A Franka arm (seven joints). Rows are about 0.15 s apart.
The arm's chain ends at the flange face. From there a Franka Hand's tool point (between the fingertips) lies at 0.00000 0.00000 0.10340 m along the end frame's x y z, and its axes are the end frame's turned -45 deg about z.
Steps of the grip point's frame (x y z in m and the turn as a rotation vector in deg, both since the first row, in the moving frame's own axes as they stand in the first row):
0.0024 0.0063 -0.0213 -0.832 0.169 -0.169
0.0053 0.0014 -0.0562 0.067 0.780 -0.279
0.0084 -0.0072 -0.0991 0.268 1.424 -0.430
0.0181 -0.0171 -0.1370 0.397 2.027 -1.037
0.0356 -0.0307 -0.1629 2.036 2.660 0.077
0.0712 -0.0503 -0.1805 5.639 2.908 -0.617
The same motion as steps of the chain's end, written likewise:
0.0049 0.0019 -0.0213 -0.469 0.708 -0.169
0.0038 -0.0017 -0.0562 0.599 0.504 -0.279
-0.0006 -0.0089 -0.0991 1.196 0.817 -0.430
-0.0013 -0.0218 -0.1369 1.714 1.153 -1.037
0.0027 -0.0409 -0.1627 3.321 0.441 0.077
0.0183 -0.0750 -0.1799 6.044 -1.931 -0.617

